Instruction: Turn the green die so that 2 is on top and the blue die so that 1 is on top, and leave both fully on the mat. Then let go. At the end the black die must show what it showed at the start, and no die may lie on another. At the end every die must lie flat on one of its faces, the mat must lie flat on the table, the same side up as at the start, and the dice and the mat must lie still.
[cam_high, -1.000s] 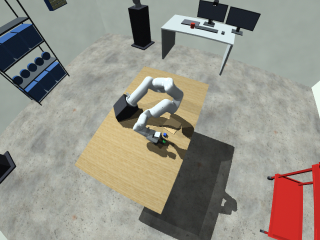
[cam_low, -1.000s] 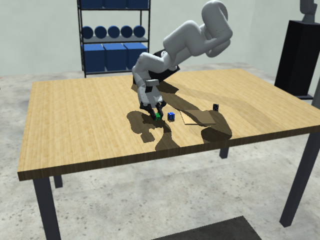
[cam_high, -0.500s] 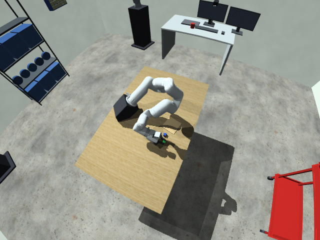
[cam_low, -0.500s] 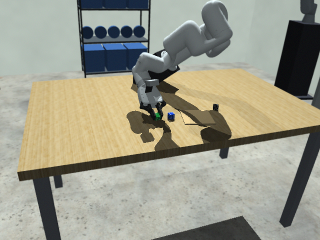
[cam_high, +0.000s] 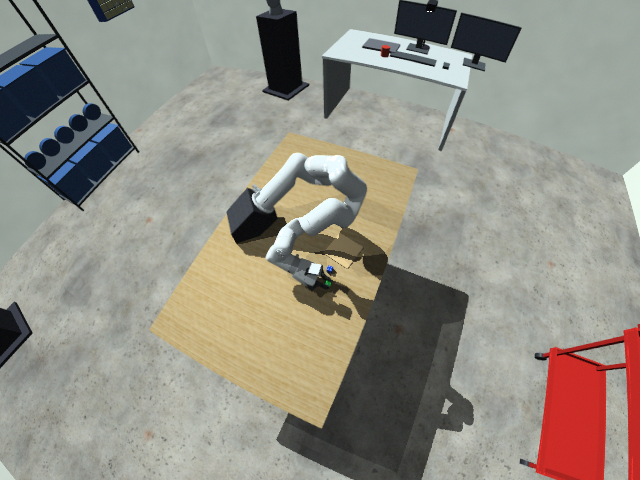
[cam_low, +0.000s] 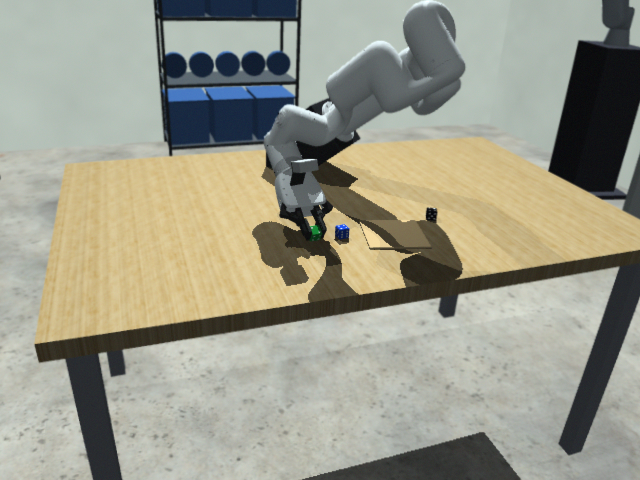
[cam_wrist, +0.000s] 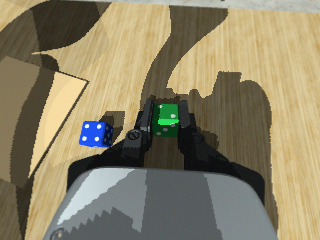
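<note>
My hand is 70 mm to the right of the blue die, 30 mm past it and 20 mm above it. Also, from my hand: black die: 310 mm to the left, 110 mm behind, 20 mm below; tan mat: 200 mm to the left, 30 mm below, 30 mm behind; green die: 10 mm below, 10 mm ahead.
</note>
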